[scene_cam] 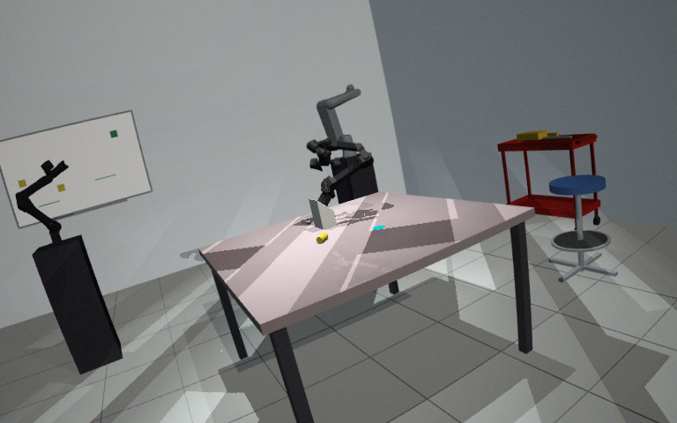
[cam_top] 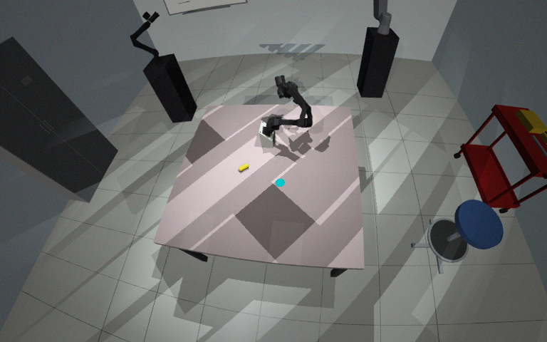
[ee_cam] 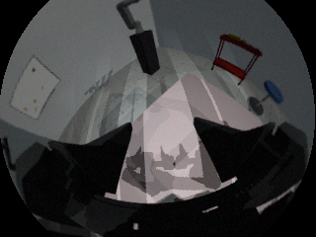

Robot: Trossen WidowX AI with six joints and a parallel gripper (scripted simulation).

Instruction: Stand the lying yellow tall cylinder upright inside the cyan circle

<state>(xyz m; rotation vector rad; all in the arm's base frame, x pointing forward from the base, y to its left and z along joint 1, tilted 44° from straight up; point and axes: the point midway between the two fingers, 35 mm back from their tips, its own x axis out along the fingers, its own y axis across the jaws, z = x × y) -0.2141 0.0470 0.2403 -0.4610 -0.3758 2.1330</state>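
The yellow tall cylinder is 450 mm ahead of my gripper tip, 370 mm to the right of it and 250 mm below it. Also, from my gripper tip: cyan circle 560 mm ahead, 260 mm below, 120 mm to the right.
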